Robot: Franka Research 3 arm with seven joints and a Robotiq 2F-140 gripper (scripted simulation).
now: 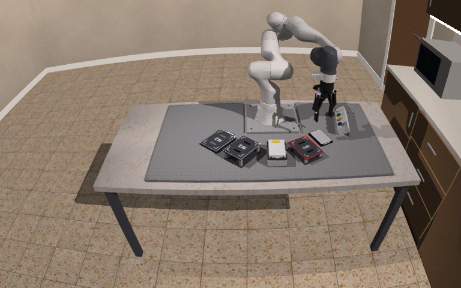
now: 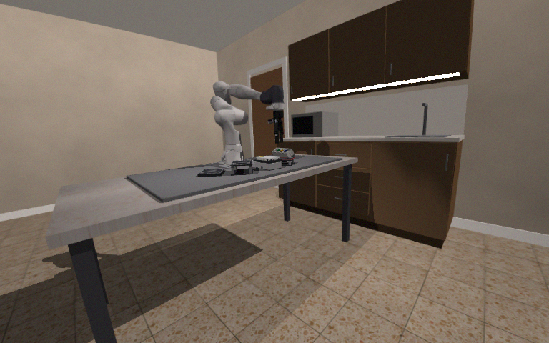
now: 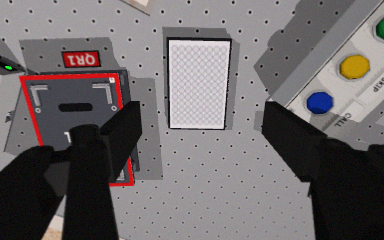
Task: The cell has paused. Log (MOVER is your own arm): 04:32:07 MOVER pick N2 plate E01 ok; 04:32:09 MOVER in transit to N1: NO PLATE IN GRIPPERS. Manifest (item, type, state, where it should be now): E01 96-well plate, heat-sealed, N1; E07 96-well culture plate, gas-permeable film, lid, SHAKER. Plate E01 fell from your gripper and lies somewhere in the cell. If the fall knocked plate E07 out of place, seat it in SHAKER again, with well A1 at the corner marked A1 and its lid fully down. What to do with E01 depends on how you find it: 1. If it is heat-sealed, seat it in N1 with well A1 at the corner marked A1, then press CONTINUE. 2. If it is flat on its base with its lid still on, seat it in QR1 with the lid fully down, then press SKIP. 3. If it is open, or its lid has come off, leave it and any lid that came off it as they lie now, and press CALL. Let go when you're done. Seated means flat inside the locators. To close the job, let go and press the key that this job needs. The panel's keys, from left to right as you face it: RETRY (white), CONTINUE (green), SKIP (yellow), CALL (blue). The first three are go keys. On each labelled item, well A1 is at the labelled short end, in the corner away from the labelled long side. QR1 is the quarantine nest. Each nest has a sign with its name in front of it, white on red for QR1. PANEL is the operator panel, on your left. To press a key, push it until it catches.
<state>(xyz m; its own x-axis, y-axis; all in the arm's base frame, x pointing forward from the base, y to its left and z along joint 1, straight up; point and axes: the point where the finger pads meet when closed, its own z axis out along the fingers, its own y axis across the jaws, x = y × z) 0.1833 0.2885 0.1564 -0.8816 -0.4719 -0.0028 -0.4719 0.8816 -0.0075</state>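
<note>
My gripper is now 150 mm above the plate E01. The rest, counted from my hand: yellow key (110 mm behind, 130 mm to the left, 100 mm below); then blue CALL key (60 mm behind, 130 mm to the left, 100 mm below); then green continue key (160 mm behind, 140 mm to the left, 100 mm below).
</note>
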